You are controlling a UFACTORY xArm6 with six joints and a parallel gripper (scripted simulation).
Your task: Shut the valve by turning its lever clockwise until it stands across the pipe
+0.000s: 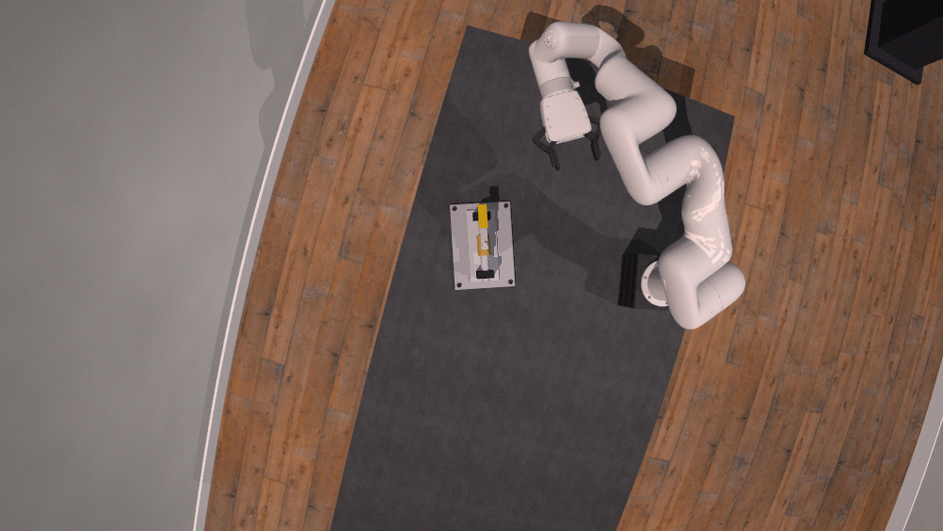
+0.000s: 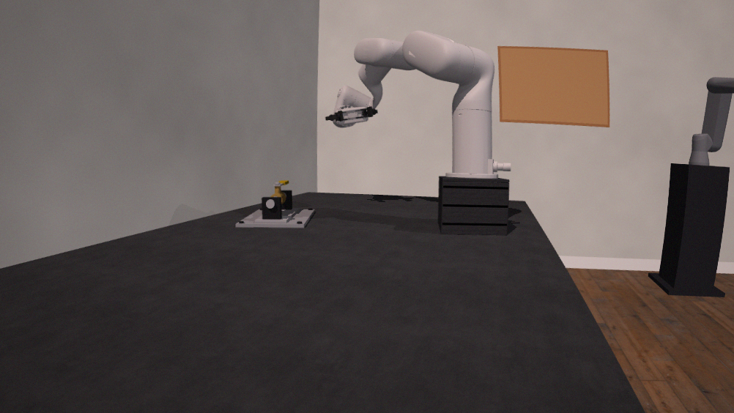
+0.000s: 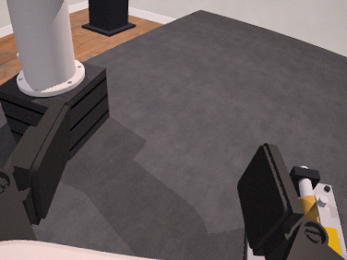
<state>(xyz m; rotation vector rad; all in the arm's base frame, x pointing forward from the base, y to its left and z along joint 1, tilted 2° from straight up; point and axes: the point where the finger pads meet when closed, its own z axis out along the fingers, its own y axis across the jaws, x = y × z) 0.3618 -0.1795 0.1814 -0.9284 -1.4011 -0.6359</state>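
My hand is 14 cm short of the lever, 20 cm to the right of it and 20 cm above it.
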